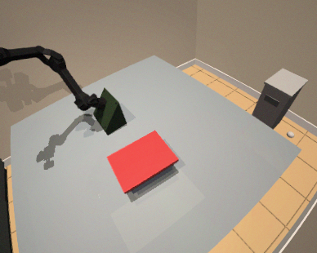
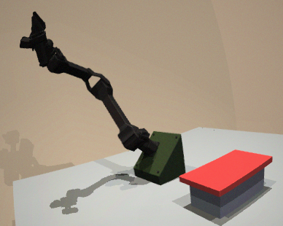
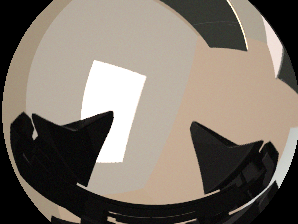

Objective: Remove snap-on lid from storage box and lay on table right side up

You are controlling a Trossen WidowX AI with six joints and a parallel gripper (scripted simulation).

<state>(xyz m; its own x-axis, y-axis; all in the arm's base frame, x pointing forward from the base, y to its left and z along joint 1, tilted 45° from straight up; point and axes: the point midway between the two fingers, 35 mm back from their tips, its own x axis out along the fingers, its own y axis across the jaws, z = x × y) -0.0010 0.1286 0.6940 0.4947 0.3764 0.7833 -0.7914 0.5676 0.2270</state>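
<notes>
Right now the red lid is 45 cm ahead of my gripper tip, 36 cm to the left of it and 62 cm below it. Also, from my gripper tip: storage box (45 cm ahead, 36 cm to the left, 67 cm below).
</notes>
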